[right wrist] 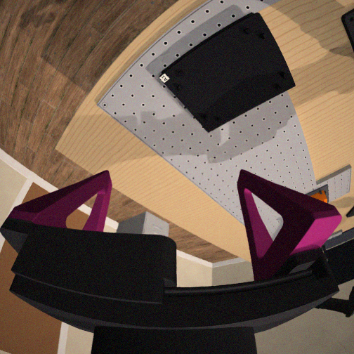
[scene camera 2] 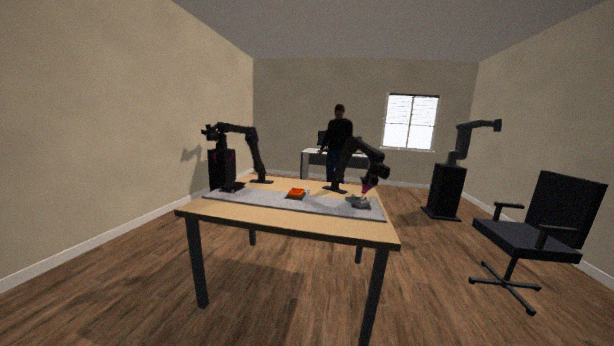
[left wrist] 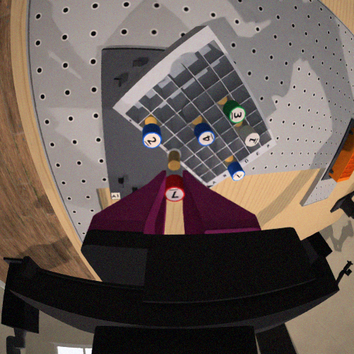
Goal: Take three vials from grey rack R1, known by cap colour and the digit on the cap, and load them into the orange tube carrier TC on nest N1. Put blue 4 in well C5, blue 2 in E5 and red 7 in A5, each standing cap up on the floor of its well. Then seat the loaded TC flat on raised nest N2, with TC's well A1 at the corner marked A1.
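Where they show: left gripper, fingertip midpoint: (scene camera 2: 363,194); right gripper, fingertip midpoint: (scene camera 2: 222,164); left arm's base at its link origin: (scene camera 2: 334,190); right arm's base at its link origin: (scene camera 2: 261,182).
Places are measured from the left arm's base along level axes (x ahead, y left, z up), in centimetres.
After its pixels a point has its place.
Observation:
My left gripper (left wrist: 174,177) (scene camera 2: 366,189) {x 15.2, y 29.5, z 8.2 cm} is shut on the red 7 vial (left wrist: 174,189), cap toward the camera, at the lower-left edge of the grey rack R1 (left wrist: 165,67) (scene camera 2: 360,204) {x 25.1, y 32.4, z 4.8 cm}. Whether the vial's foot is inside a well cannot be told. The rack sits turned askew, partly over a dark plate. The blue 2 vial (left wrist: 152,136) and blue 4 vial (left wrist: 204,135) stand in the rack. The orange carrier TC (scene camera 2: 296,192) {x 36.2, y -9.0, z 4.5 cm} (left wrist: 343,162) (right wrist: 320,196) sits on nest N1. My right gripper (right wrist: 174,176) (scene camera 2: 204,131) is open and empty, high above the table.
A green 3 vial (left wrist: 235,113), a white 1 vial (left wrist: 249,137) and a blue 7 vial (left wrist: 237,172) are also in the rack. The dark plate (left wrist: 115,150) has an A1 tag. A black raised nest (right wrist: 230,75) with an A1 corner tag stands on the perforated board (right wrist: 135,107).

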